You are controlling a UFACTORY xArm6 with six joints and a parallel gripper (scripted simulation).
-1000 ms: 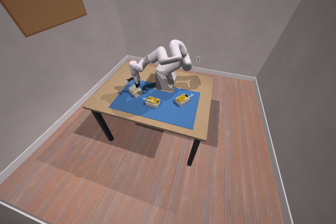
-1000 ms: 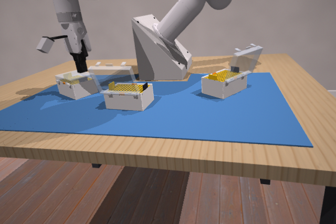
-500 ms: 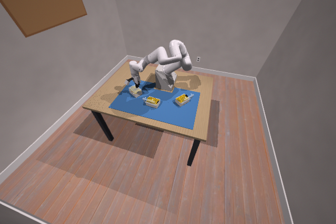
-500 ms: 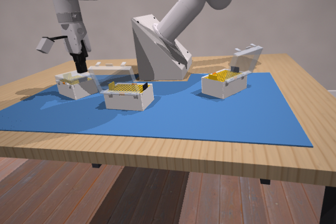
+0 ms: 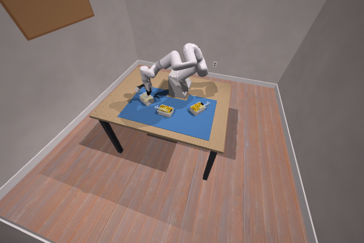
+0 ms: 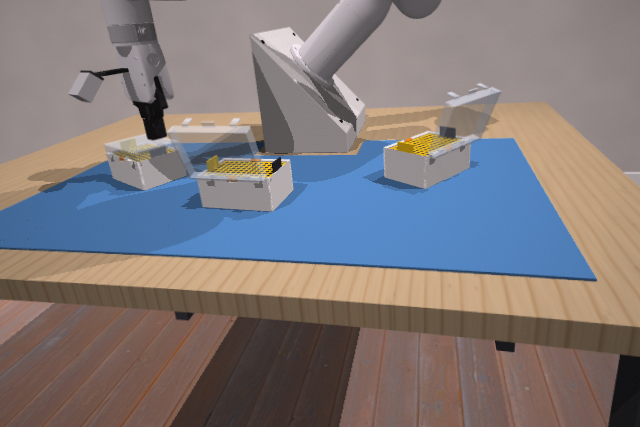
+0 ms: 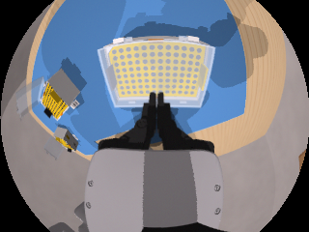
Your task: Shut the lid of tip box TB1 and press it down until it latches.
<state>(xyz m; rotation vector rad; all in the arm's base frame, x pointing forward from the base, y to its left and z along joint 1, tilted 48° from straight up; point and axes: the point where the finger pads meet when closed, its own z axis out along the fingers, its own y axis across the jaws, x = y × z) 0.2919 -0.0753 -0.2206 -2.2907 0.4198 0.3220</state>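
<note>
Now: hand 9 cm above the TB1 label tape strip, 2 cm past it and 1 cm to the right of it.
</note>
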